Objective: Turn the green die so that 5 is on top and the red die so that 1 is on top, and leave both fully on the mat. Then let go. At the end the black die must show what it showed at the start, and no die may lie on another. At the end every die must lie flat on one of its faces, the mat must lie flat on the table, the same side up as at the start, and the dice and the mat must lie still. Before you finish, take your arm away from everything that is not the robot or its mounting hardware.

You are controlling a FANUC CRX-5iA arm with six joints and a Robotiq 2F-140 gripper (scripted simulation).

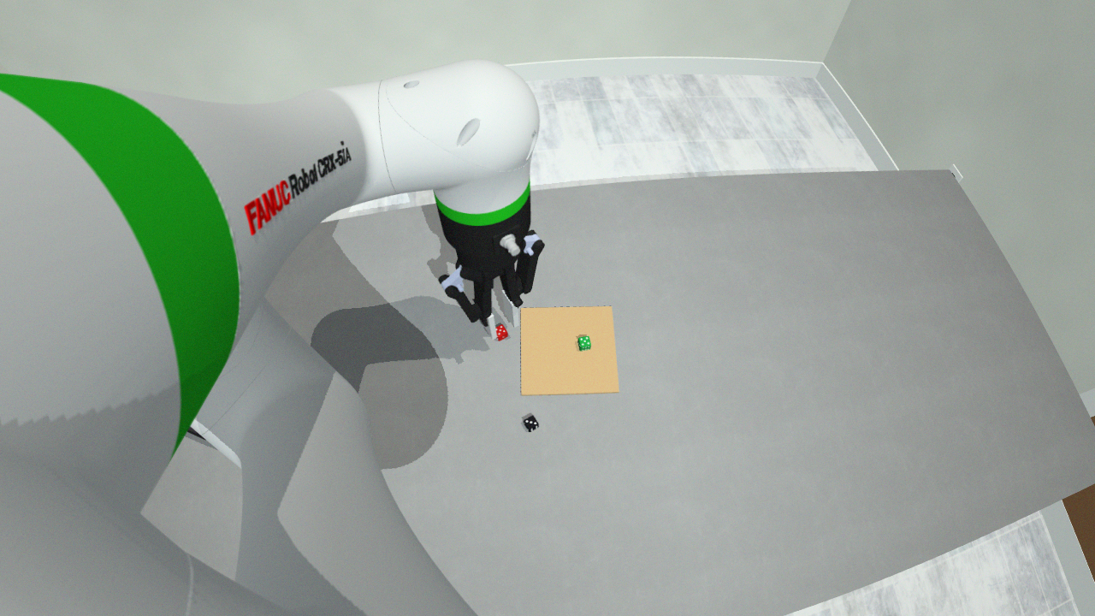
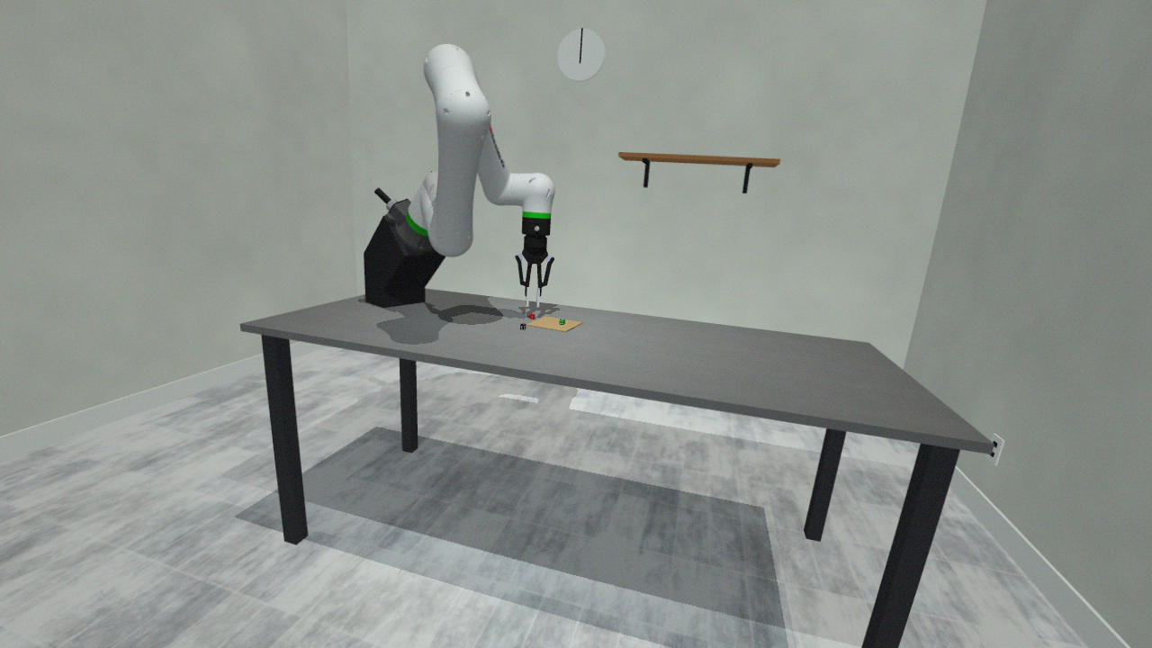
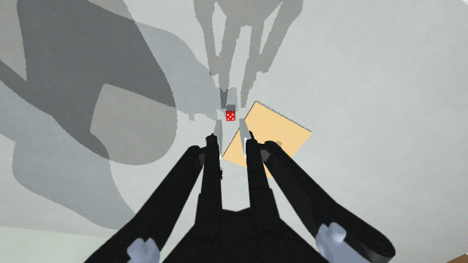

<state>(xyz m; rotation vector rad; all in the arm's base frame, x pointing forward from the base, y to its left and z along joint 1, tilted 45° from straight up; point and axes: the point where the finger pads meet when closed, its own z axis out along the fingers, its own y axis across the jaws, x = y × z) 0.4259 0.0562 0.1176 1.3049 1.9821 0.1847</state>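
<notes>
The red die is 1 cm to the left of my hand and 7 cm below it. Round my hand: green die (11 cm ahead, 5 cm to the right, 7 cm below); then tan mat (9 cm ahead, 4 cm to the right, 8 cm below); then black die (14 cm to the right, 7 cm below).
</notes>
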